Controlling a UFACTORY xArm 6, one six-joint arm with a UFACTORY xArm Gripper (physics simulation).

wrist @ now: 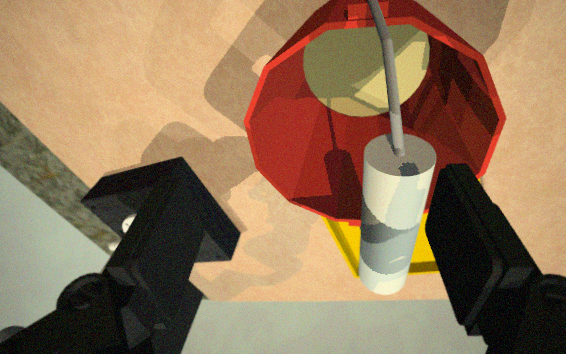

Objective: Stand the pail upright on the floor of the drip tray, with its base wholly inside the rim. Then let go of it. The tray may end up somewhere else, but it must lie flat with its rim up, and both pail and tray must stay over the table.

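Places are measured from the arm's base along level axes (x left, y back, z up), in centimetres.
Pixels of known places: gripper, fingertip midpoint: point(308, 200).
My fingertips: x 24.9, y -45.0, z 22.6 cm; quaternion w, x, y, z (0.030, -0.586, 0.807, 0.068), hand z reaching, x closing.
For each thing: its middle in the pictures, then the offset to it from my fingertips. "spot": a spot on its surface instead. Level surfaces: height alone.
- red pail at a spot on its surface: point(295, 130) spot: dx -8.4, dy +7.5, dz -19.3 cm
- white cylindrical grip at the middle of its body: point(389, 225) dx -7.2, dy -1.6, dz -4.3 cm
- yellow drip tray at a spot on its surface: point(346, 250) spot: dx -42.9, dy +12.5, dz -28.2 cm
- tan table top at its surface level: dz -29.5 cm
The red pail point(295, 130) appears upright, its open mouth towards the camera and its pale yellow inner bottom visible. Its grey wire handle carries a white cylindrical grip point(395, 215), which stands out over the pail's near rim. The yellow drip tray point(346, 250) shows partly below the pail's near rim; the pail hides its far part. The pail's base seems to be beyond the tray, but its contact with the surface is hidden. My gripper point(308, 200) is open and empty. The white grip shows between the fingers in this view, close beside the right finger; its depth relative to them is unclear.
A black block point(215, 220), seemingly the robot's base, shows behind the left finger. The tan table top point(75, 65) has a mottled grey-green edge point(47, 172) at the left. Pale grey ground point(325, 327) lies beyond the table at the lower left and bottom. Shadows cross the table.
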